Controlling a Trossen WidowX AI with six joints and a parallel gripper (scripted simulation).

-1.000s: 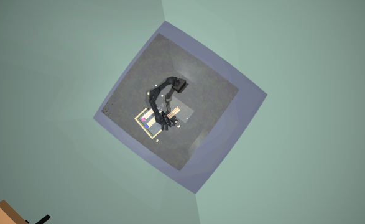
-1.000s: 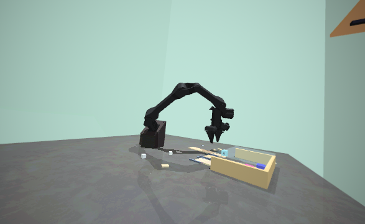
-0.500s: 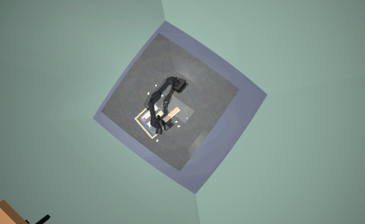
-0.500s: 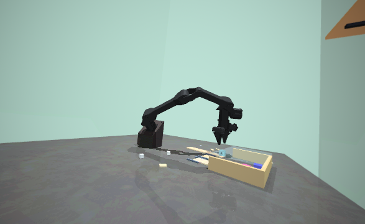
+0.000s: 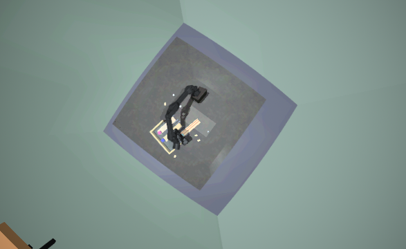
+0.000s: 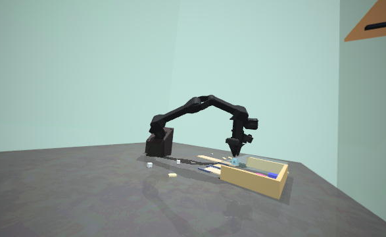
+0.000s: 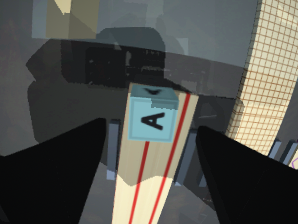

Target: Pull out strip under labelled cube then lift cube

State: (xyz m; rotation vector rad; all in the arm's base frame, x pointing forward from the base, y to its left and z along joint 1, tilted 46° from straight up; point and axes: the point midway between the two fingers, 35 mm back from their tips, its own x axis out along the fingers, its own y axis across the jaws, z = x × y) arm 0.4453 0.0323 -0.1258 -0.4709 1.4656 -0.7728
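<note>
My gripper tip is now 30 mm short of the grid-patterned strip, 110 mm to the left of it and 50 mm above it.
</note>
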